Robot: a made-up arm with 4 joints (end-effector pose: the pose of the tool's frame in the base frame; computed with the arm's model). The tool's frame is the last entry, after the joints.
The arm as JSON. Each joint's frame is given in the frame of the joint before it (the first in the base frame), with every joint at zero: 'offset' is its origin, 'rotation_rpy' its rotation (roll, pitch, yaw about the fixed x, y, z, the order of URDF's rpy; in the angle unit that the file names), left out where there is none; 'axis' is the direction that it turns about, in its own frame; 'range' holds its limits. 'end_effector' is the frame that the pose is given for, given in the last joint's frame.
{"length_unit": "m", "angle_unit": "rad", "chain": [
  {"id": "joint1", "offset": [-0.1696, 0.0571, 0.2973], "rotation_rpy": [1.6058, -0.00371, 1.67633], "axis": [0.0, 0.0, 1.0], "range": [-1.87, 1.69]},
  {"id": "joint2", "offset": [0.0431, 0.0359, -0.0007], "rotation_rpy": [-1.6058, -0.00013, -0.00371], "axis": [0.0, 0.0, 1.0], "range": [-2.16, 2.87]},
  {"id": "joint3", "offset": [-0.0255, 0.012, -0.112], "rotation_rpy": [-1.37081, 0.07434, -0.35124], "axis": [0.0, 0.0, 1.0], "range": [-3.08, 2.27]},
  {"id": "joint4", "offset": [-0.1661, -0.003, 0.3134], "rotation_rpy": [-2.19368, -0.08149, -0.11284], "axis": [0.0, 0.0, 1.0], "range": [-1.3, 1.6]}
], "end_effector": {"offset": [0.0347, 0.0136, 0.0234], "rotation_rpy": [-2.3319, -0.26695, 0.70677]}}
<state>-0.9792 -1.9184 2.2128 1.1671</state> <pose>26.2 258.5 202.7 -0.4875 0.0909 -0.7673 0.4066</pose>
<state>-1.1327 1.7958 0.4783 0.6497</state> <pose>-49.1 26.5 529.0 -0.2665 0.5183 0.6311 0.5119</pose>
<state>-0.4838 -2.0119 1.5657 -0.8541</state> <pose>-27.7 369.8 273.1 0.2367 0.6288 -0.3230 0.6666</pose>
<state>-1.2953 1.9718 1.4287 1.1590</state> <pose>-134.2 141.5 516.3 -0.4350 0.2996 0.7748 0.3475</pose>
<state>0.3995 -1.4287 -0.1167 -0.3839</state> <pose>-283.4 403.6 412.2 0.3952 -0.0098 -0.2420 0.8861</pose>
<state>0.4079 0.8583 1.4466 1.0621</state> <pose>-349.2 -99.0 382.2 -0.0220 -0.1574 0.4041 0.9008</pose>
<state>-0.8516 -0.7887 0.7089 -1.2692</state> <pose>-456.9 242.4 145.4 -0.2976 0.6620 0.1292 0.6756</pose>
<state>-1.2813 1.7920 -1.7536 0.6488</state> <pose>-158.0 -172.2 497.8 0.4603 0.5120 -0.0992 0.7184</pose>
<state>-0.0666 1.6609 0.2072 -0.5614</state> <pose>-72.2 -221.1 321.4 -0.1437 0.2306 0.9469 0.1718</pose>
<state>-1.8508 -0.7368 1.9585 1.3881</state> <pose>-247.7 89.6 -1.0 -0.9099 -0.2700 -0.2355 0.2088</pose>
